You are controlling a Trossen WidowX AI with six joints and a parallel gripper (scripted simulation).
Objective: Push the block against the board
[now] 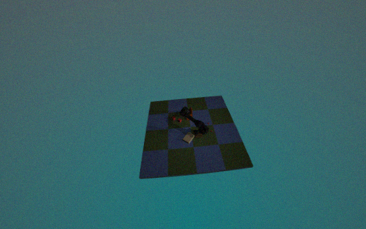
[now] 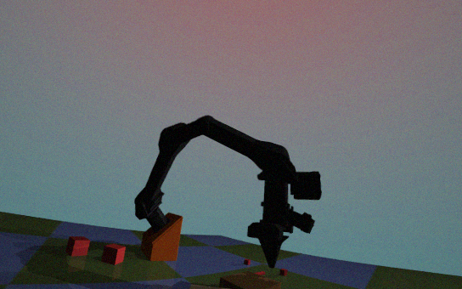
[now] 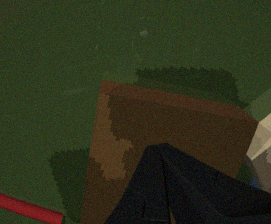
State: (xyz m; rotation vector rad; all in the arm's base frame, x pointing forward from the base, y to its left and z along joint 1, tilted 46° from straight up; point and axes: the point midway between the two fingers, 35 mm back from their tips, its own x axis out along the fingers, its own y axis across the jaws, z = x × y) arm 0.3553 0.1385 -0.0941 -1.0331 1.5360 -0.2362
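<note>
My gripper tip is now 12 cm past the thin red bar, 6 cm to the right of it and 6 cm above it. Round my gripper tip: tan flat block 16 cm to the right, 5 cm below, 3 cm ahead; then brown flat block 5 cm below, 3 cm to the right, 3 cm behind.
</note>
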